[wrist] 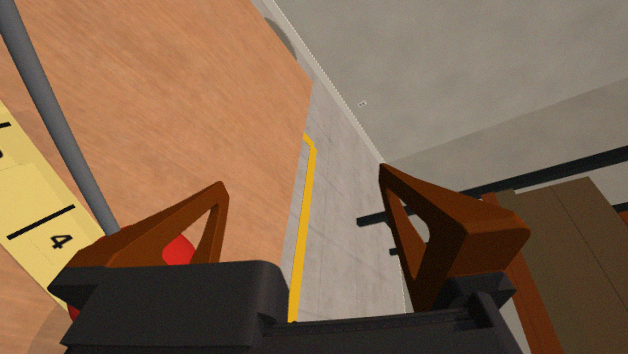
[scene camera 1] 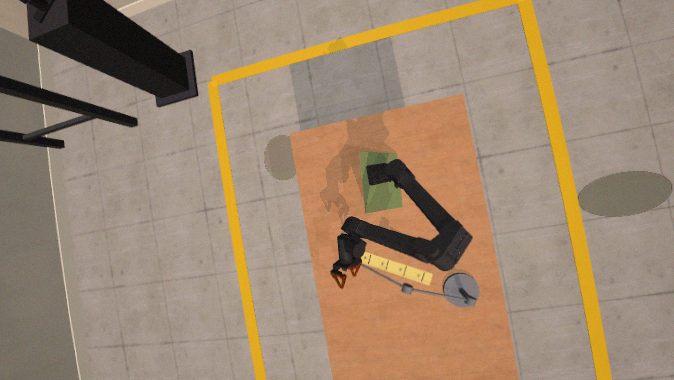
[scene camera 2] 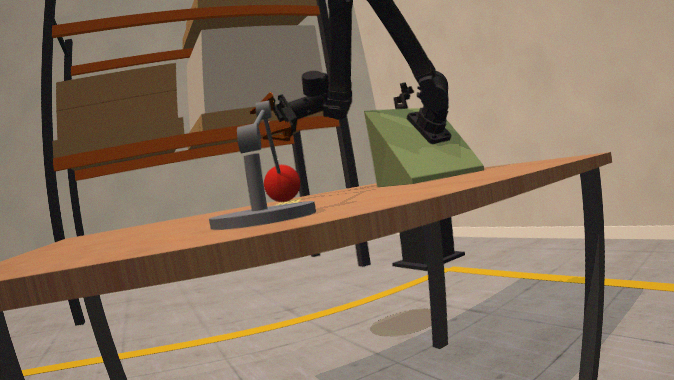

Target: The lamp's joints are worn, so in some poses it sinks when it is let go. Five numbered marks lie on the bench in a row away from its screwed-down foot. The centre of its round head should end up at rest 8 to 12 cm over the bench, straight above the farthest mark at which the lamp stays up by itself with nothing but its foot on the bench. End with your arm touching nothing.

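Seen in the pictures: gripper, fingertip midpoint: (wrist: 300,180) (scene camera 1: 348,282); arm's base, link origin: (scene camera 1: 376,174) (scene camera 2: 428,128).
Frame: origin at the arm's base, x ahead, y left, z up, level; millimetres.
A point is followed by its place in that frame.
Observation:
The lamp's red round head (scene camera 2: 282,183) {y -145, x 395, z -89 mm} (wrist: 178,248) {y -194, x 403, z -45 mm} hangs low over the bench on a thin grey rod (scene camera 1: 381,276) {y -58, x 445, z 13 mm} (scene camera 2: 272,145) {y -55, x 440, z 3 mm} (wrist: 55,120) {y -84, x 427, z -7 mm}. The elbow (scene camera 1: 407,288) (scene camera 2: 263,110) is raised; the round grey foot (scene camera 1: 452,286) {y 260, x 581, z -124 mm} (scene camera 2: 227,223) {y 345, x 669, z -132 mm} stands on the bench. In scene camera 1 the head is hidden under my gripper. The yellow mark strip (scene camera 1: 393,267) {y 3, x 461, z -138 mm} (wrist: 27,187) {y -81, x 425, z -138 mm} shows a 4 near the head in the wrist view; its far end is covered. My gripper (scene camera 1: 348,280) {y -196, x 428, z 82 mm} (scene camera 2: 258,124) {y -196, x 428, z 82 mm} (wrist: 300,180) {y -196, x 428, z 82 mm} is open and empty, above the head, which shows behind one finger.
The wooden bench (scene camera 1: 415,335) {y 51, x 806, z -139 mm} (scene camera 2: 125,255) {y 448, x 818, z -139 mm} carries a green sloped block (scene camera 1: 382,201) {y 4, x 124, z -15 mm} (scene camera 2: 425,155) {y 61, x 84, z -76 mm} under my arm's base. My arm (scene camera 1: 390,237) {y 1, x 230, z 280 mm} bends over the bench beside the strip. A shelf rack (scene camera 2: 47,125) and a yellow floor line (scene camera 1: 227,190) (wrist: 302,230) lie beyond the bench.

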